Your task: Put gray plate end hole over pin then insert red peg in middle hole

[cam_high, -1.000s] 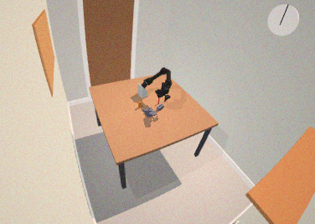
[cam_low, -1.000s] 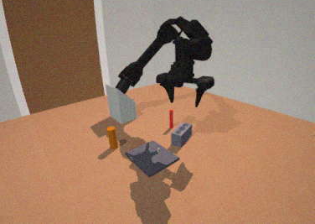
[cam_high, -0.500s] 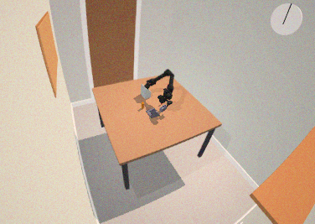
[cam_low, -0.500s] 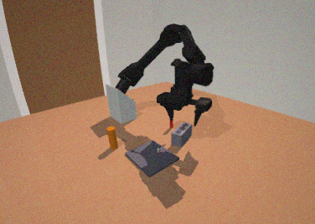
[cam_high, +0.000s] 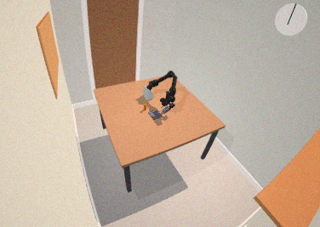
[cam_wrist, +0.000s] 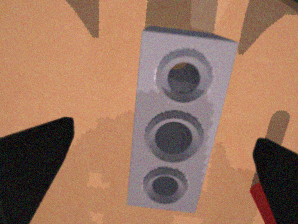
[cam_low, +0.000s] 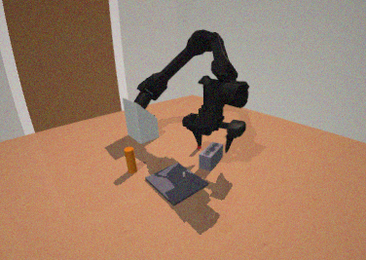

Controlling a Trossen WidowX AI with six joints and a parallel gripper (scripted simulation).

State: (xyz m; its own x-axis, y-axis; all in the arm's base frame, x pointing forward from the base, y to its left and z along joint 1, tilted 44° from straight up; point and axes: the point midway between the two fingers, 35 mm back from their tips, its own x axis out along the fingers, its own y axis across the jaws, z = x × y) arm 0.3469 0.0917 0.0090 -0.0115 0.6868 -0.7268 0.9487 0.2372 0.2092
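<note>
My gripper tip is now 10 mm above the gray plate. From my gripper tip the other things lie so: peg (220 mm to the right, 130 mm behind, 10 mm below); base (130 mm to the right, 40 mm below).
</note>
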